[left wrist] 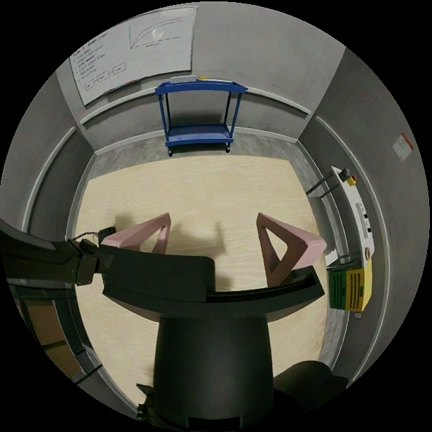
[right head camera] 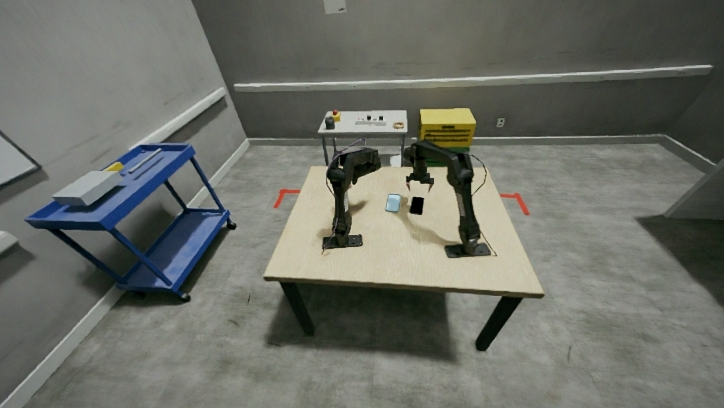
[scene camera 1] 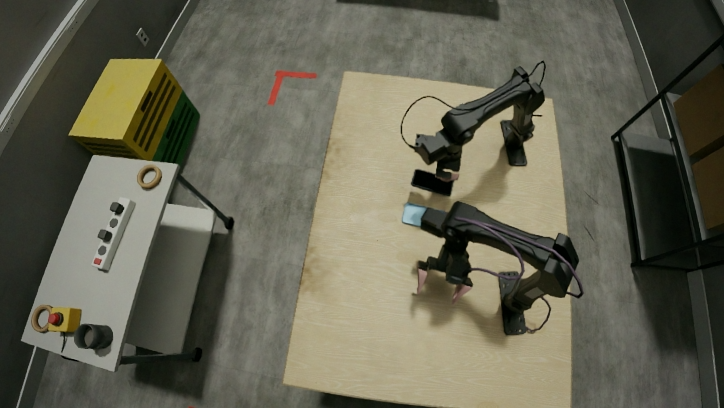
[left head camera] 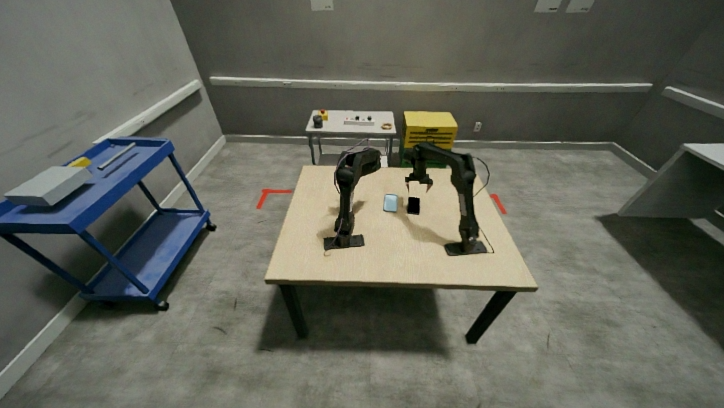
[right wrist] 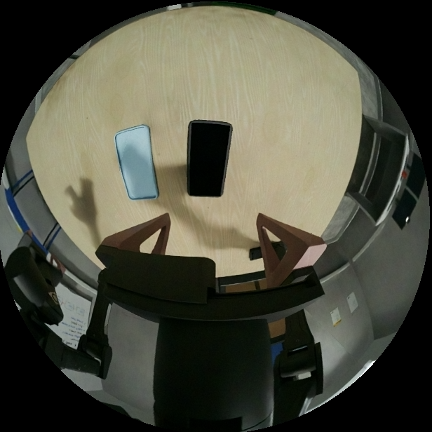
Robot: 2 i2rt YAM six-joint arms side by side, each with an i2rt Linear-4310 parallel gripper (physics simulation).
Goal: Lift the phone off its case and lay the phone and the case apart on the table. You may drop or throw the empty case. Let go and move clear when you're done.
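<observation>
The black phone (left head camera: 413, 205) (right head camera: 416, 205) (scene camera 1: 430, 182) (right wrist: 209, 159) lies flat on the table (left head camera: 400, 263) (right head camera: 400, 268) (scene camera 1: 364, 324). The empty light-blue case (left head camera: 390, 202) (right head camera: 393, 202) (scene camera 1: 413, 214) (right wrist: 137, 162) lies flat beside it, with a strip of table between them. In scene camera 1, the left arm hides part of the case. My right gripper (left head camera: 418, 188) (right head camera: 420, 187) (right wrist: 213, 217) is open and empty, above the table near the phone, touching neither thing. My left gripper (scene camera 1: 438, 291) (left wrist: 213, 217) is open and empty, above the table away from both.
A blue cart (left head camera: 121, 202) (right head camera: 151, 223) (left wrist: 200, 135) stands left of the table. A small white table (left head camera: 329, 127) (right head camera: 344, 128) (scene camera 1: 75, 202) and yellow and green crates (left head camera: 430, 121) (right head camera: 447, 120) (scene camera 1: 121, 101) stand behind it. The two arms stand close together in scene camera 1.
</observation>
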